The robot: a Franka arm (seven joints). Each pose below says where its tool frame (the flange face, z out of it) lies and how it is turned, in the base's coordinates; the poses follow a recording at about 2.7 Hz.
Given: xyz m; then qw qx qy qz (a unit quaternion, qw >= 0).
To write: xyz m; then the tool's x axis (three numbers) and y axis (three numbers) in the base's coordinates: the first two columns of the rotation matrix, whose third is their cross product. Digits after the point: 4 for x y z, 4 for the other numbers.
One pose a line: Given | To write
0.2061 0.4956 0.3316 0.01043 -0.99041 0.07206 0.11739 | 0.2061 0.4956 0.3316 0.9621 -0.1403 -0.2340 -0.1452 -0.9894 -0.0037
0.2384 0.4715 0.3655 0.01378 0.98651 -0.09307 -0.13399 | 0.2384 0.4715 0.3655 0.9468 -0.1873 -0.2618 -0.1799 -0.9823 0.0521
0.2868 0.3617 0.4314 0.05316 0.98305 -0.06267 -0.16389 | 0.2868 0.3617 0.4314 0.9384 -0.1406 -0.3156 -0.1058 -0.9865 0.1251
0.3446 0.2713 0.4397 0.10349 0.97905 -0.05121 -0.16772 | 0.3446 0.2713 0.4397 0.9385 -0.1350 -0.3178 -0.0656 -0.9733 0.2198
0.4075 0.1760 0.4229 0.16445 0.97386 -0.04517 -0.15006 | 0.4075 0.1760 0.4229 0.9509 -0.1373 -0.2774 -0.0386 -0.9418 0.3339
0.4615 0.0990 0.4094 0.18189 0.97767 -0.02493 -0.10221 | 0.4615 0.0990 0.4094 0.9779 -0.0859 -0.1908 -0.0116 -0.9326 0.3608
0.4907 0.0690 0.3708 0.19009 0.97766 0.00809 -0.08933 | 0.4907 0.0690 0.3708 0.9839 -0.0181 -0.1777 0.0498 -0.9276 0.3702
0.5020 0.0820 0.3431 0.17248 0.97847 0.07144 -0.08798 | 0.5020 0.0820 0.3431 0.9743 0.1095 -0.1968 0.1702 -0.9303 0.3250
